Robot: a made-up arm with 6 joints.
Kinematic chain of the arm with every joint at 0, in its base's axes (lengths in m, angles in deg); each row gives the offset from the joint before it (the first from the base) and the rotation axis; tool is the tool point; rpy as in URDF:
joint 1: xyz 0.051 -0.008 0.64 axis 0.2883 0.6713 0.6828
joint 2: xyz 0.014 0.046 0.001 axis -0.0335 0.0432 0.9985
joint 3: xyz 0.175 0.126 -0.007 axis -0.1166 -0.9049 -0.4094
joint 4: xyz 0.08 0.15 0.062 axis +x
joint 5: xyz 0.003 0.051 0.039 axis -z
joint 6: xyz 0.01 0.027 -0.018 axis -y
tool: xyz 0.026 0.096 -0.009 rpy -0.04 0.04 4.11
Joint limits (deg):
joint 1: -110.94..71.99
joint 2: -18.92..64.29
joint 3: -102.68..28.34
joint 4: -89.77..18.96
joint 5: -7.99..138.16
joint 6: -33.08..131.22
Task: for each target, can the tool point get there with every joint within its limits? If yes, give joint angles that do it. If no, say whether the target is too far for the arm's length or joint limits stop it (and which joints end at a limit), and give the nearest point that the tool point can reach.
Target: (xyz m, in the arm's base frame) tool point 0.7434 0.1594 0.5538
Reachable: no: too far | nearest point 0.5868 0.1652 0.5925 | short by 0.161 m
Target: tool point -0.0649 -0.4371 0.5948
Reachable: no: joint limits stop it (at a limit: joint 1, joint 2, joint 3, joint 4) | nearest point -0.1421 -0.0935 0.8513 | short by 0.436 m
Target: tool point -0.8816 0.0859 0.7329
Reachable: no: too far | nearest point -0.3863 0.1664 0.8160 | short by 0.509 m
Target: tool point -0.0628 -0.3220 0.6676
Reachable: no: joint limits stop it (at a limit: joint 1, joint 2, joint 3, joint 4) | nearest point -0.1344 -0.0906 0.8502 | short by 0.303 m
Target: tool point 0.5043 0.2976 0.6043
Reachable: yes | joints -93.41 40.08 -78.83 -9.77 14.50 51.31
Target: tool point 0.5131 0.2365 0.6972
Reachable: yes | joints -34.83 -1.38 -53.57 -68.35 100.56 53.35
